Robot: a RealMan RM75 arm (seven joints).
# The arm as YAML. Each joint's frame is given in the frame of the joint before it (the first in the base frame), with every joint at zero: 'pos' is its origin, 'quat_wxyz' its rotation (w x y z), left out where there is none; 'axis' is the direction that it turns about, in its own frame. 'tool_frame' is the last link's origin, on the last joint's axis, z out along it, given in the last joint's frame.
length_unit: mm
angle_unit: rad
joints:
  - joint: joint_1
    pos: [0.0, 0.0, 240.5]
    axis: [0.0, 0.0, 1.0]
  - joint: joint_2
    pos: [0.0, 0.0, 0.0]
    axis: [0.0, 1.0, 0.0]
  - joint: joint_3
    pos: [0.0, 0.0, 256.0]
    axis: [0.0, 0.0, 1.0]
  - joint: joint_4
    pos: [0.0, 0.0, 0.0]
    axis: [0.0, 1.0, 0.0]
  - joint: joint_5
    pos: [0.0, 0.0, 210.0]
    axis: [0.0, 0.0, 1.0]
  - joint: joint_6
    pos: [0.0, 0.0, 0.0]
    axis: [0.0, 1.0, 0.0]
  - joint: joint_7
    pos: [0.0, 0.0, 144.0]
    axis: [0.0, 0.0, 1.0]
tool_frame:
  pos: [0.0, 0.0, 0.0]
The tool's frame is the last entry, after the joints.
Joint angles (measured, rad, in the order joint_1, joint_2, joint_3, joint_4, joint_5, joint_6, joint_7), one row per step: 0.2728, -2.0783, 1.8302, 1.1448, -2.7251, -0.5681, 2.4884; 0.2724, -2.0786, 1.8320, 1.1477, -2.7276, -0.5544, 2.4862; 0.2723, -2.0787, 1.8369, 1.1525, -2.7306, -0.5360, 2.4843; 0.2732, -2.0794, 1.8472, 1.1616, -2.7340, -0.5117, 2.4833; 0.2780, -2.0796, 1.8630, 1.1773, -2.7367, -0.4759, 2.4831; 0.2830, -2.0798, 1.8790, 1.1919, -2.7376, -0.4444, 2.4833; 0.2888, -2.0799, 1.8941, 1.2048, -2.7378, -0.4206, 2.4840; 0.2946, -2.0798, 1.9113, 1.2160, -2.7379, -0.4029, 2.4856; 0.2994, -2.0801, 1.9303, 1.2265, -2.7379, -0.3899, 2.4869; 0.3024, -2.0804, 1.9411, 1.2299, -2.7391, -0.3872, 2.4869
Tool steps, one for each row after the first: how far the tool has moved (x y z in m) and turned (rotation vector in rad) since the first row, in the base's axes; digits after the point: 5 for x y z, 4 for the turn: -0.00070, 0.00048, -0.00036, -0.0015, -0.0002, 0.0106; -0.00113, 0.00090, -0.00134, -0.0053, 0.0005, 0.0228; -0.00035, 0.00125, -0.00346, -0.0122, 0.0014, 0.0349; 0.00056, 0.00077, -0.00637, -0.0230, 0.0060, 0.0526; 0.00185, -0.00006, -0.00948, -0.0344, 0.0111, 0.0665; 0.00343, -0.00134, -0.01237, -0.0448, 0.0148, 0.0756; 0.00577, -0.00305, -0.01587, -0.0567, 0.0172, 0.0790; 0.00931, -0.00469, -0.01992, -0.0695, 0.0170, 0.0769; 0.01125, -0.00602, -0.02243, -0.0768, 0.0137, 0.0746
